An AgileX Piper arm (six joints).
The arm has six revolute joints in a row. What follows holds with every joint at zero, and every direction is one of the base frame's.
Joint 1 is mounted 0.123 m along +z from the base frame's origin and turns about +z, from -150 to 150 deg.
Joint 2 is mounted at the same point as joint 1 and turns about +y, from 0 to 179.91 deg.
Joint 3 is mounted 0.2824 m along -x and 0.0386 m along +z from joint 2 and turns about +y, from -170 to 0 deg.
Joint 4 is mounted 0.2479 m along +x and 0.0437 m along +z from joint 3 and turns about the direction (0.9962, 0, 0.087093), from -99.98 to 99.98 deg.
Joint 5 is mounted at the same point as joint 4 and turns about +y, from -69.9 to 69.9 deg.
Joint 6 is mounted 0.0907 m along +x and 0.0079 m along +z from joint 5 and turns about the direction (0.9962, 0, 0.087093), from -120 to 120 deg.
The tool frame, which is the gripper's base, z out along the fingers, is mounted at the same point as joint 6; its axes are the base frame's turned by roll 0, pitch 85.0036 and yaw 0 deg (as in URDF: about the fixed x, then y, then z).
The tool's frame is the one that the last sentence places.
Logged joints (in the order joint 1, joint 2, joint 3, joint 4, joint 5, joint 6), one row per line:
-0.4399, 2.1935, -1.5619, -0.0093, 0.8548, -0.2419
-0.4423, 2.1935, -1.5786, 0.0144, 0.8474, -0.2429
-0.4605, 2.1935, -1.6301, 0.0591, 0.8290, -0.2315
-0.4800, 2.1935, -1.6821, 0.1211, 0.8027, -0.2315
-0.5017, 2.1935, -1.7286, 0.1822, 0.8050, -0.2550
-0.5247, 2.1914, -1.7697, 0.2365, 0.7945, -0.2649
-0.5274, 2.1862, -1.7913, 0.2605, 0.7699, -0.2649
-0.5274, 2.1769, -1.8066, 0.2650, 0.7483, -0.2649
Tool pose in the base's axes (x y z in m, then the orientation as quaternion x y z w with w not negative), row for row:
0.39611, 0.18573, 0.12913, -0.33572, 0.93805, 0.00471, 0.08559
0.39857, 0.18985, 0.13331, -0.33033, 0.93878, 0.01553, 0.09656
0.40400, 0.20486, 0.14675, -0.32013, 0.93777, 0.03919, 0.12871
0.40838, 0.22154, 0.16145, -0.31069, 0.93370, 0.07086, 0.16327
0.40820, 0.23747, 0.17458, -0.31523, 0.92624, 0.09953, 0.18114
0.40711, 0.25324, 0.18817, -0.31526, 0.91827, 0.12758, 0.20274
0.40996, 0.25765, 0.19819, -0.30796, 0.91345, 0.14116, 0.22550
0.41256, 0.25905, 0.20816, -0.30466, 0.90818, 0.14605, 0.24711
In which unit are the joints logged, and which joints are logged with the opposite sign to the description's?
The joints are logged in radians. Opposite sign: joint 1.
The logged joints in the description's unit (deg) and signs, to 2 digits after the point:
25.20, 125.68, -89.49, -0.53, 48.98, -13.86
25.34, 125.68, -90.45, 0.83, 48.55, -13.92
26.38, 125.68, -93.40, 3.39, 47.50, -13.26
27.50, 125.68, -96.38, 6.94, 45.99, -13.26
28.75, 125.68, -99.04, 10.44, 46.12, -14.61
30.06, 125.56, -101.40, 13.55, 45.52, -15.18
30.22, 125.26, -102.63, 14.93, 44.11, -15.18
30.22, 124.73, -103.51, 15.18, 42.87, -15.18

